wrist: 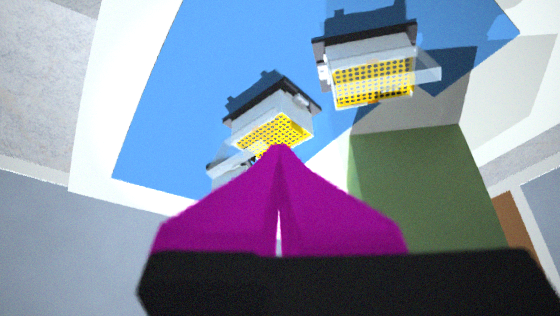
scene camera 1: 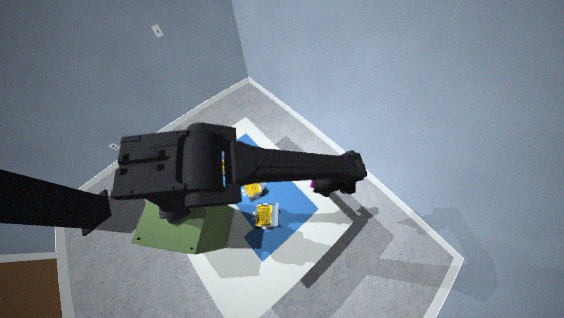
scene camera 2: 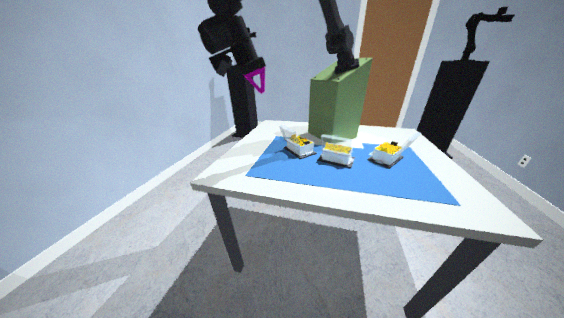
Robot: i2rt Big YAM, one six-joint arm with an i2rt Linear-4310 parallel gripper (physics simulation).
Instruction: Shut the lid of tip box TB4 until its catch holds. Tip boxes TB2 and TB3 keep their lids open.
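Seen in the pictures: gripper, between the fingertips: (wrist: 278, 157) (scene camera 1: 311, 187) (scene camera 2: 262, 92); arm's base, origin of its link: (scene camera 2: 347, 67).
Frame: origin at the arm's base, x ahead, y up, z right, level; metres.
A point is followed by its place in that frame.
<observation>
TB4 (scene camera 1: 253, 190) (scene camera 2: 337, 154) {x 0.368, y -0.323, z 0.013 m} (wrist: 280, 111) {x 0.338, y -0.324, z 0.080 m}, a white tip box with a yellow rack, is the middle box on the blue mat; its clear lid (scene camera 2: 336, 138) {x 0.384, y -0.247, z 0.027 m} stands open. TB2 (scene camera 1: 264, 216) (scene camera 2: 300, 146) {x 0.330, y -0.319, z 0.187 m} (wrist: 370, 82) {x 0.327, y -0.247, z 0.242 m} is left of it in scene camera 2, lid open. TB3 (scene camera 2: 386, 154) (wrist: 226, 172) is right, lid open; the arm hides it in scene camera 1. Labels are unreadable. My magenta gripper (scene camera 2: 261, 90) {x 0.488, y -0.061, z 0.289 m} (wrist: 278, 157) {x 0.488, y -0.061, z 0.289 m} is shut and empty, high above the table on TB2's side. In the wrist view its tips overlap TB4's lower edge and partly hide TB3.
The green pedestal (scene camera 1: 167, 227) {x -0.061, y -0.001, z 0.058 m} (scene camera 2: 332, 102) {x 0.112, y -0.159, z 0.056 m} (wrist: 420, 190) {x 0.050, y -0.248, z 0.113 m} stands behind the boxes in scene camera 2. The blue mat (scene camera 1: 300, 207) {x 0.450, y -0.389, z 0.302 m} (scene camera 2: 360, 180) {x 0.453, y -0.389, z -0.084 m} (wrist: 180, 100) {x 0.461, y -0.389, z -0.043 m} lies on the white table (scene camera 2: 280, 192) {x 0.593, y -0.392, z 0.208 m}. Black stands (scene camera 2: 242, 105) (scene camera 2: 452, 100) are beyond the table.
</observation>
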